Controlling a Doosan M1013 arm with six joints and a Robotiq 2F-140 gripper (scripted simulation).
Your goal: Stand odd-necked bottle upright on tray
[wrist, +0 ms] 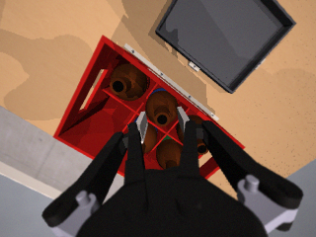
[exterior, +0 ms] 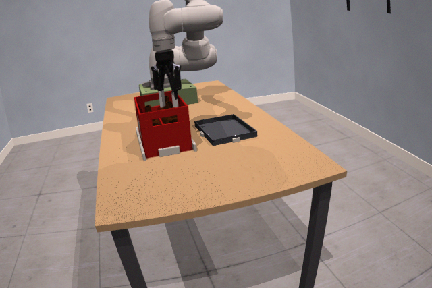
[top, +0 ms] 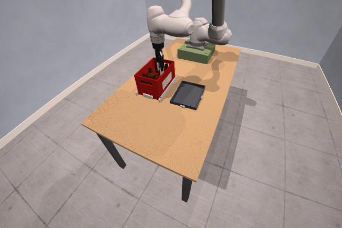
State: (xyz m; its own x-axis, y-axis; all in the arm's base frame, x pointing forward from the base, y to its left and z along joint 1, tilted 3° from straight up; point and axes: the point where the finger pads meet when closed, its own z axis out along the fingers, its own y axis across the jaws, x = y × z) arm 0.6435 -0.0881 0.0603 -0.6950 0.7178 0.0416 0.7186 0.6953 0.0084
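My gripper is now 40 mm to the left of the red crate and 90 mm above it. From my hand the other things lie so: dark grey tray 10 mm ahead, 220 mm to the left, 160 mm below; glass bottle 90 mm ahead, 90 mm to the right, 90 mm below.
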